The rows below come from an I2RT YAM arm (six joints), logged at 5 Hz.
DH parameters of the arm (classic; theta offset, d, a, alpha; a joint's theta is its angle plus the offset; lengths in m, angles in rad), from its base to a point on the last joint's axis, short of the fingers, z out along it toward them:
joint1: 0 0.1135 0.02 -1.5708
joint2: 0 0 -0.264 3.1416
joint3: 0.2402 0 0.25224 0
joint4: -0.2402 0 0.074 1.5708
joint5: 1.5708 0 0 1.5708
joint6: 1.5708 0.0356 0 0
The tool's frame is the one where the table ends.
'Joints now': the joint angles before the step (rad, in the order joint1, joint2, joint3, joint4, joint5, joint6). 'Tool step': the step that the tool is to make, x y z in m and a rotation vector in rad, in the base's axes. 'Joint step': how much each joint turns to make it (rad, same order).
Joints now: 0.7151, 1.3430, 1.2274, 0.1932, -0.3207, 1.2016
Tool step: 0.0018, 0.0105, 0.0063, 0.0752, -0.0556, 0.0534
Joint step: 0.0172, 0.0370, 0.0117, 0.1251, -0.0334, 0.0254
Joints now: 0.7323, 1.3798, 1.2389, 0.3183, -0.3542, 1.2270
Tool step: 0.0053, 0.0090, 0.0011, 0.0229, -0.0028, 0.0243
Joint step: 0.0081, 0.0401, 0.0273, 0.0370, -0.0131, 0.0191
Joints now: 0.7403, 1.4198, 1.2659, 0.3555, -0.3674, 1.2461
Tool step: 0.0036, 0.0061, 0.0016, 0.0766, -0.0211, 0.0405
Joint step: 0.0036, 0.0337, -0.0003, 0.1213, -0.0256, 0.0537
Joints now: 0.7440, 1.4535, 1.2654, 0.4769, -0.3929, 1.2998
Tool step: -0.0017, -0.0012, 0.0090, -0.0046, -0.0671, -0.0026
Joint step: -0.0004, -0.0025, 0.0231, 0.0007, -0.0124, -0.0513
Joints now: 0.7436, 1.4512, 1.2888, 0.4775, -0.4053, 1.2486
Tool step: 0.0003, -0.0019, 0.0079, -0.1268, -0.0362, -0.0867
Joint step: 0.0006, -0.0096, 0.0694, -0.1925, 0.0544, -0.1465
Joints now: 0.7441, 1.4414, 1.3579, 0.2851, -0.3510, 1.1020
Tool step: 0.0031, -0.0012, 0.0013, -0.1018, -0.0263, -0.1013
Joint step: -0.0003, 0.0034, 0.0437, -0.1242, 0.0851, -0.1129
